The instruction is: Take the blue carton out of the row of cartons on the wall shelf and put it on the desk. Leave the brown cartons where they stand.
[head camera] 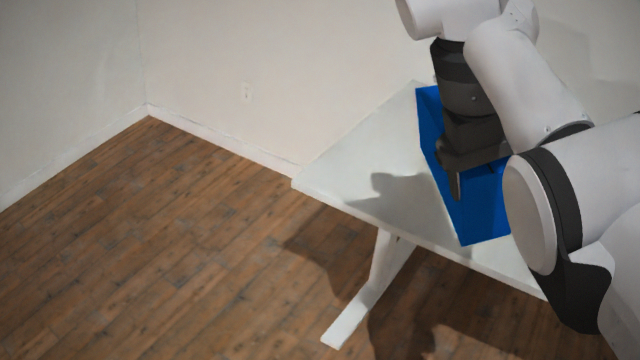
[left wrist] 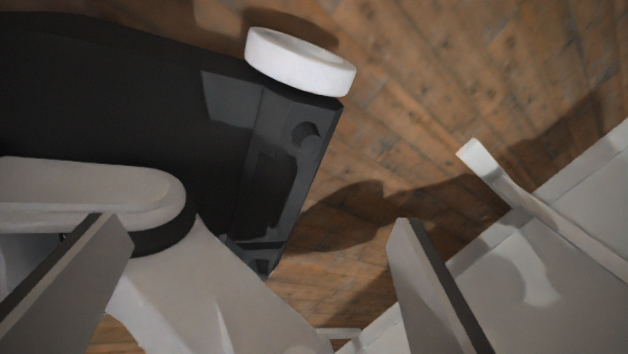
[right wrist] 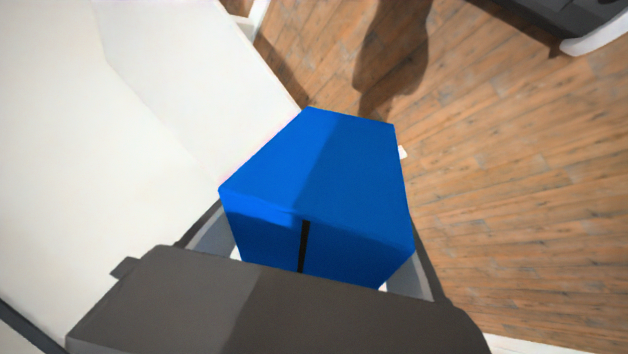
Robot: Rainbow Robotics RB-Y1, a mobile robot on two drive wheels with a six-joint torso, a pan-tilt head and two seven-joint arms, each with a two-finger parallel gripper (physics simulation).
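Places are measured from the robot's base along level axes (x ahead, y left, z up), in centimetres.
Pixels of known places: left gripper, between the fingertips: (left wrist: 264, 230); right gripper, between the fingertips: (head camera: 486, 185) (right wrist: 320, 193).
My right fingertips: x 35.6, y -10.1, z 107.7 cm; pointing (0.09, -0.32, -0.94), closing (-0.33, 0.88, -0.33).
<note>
Behind a point stands the place of what it marks.
The blue carton (head camera: 482, 215) @[x 32.6, y -10.2, z 105.0 cm] (right wrist: 345, 170) @[x 32.5, y -9.7, z 108.2 cm] is held upright in my right gripper (head camera: 477, 177) @[x 35.6, y -10.1, z 107.7 cm] (right wrist: 320, 193) @[x 35.6, y -10.1, z 107.7 cm], which is shut on it near its top, one finger on each side. In the head camera the carton appears over the white desk (head camera: 350, 155) @[x 87.7, y 15.7, z 72.0 cm] (right wrist: 200, 75) @[x 63.6, y -70.5, z 72.0 cm]; whether its base touches the desk top cannot be told. My right gripper and arm hide part of the carton. My left gripper (left wrist: 264, 230) @[x -15.6, y 27.8, z 52.1 cm] is open and empty, its fingers wide apart, with the robot's base and the floor seen beyond. The wall shelf and the brown cartons do not show.
The desk's leg and foot (head camera: 352, 315) (left wrist: 475, 155) stand on the wooden floor (head camera: 175, 240) @[x 103.8, y 91.8, z 0.0 cm]. The room's walls (head camera: 280, 65) @[x 166.5, y 61.4, z 59.5 cm] meet in a corner at the left of the head view. The robot's dark base (left wrist: 125, 115) @[x -25.6, y 13.8, z 16.9 cm] and white wheel (left wrist: 300, 65) show in the left wrist view.
</note>
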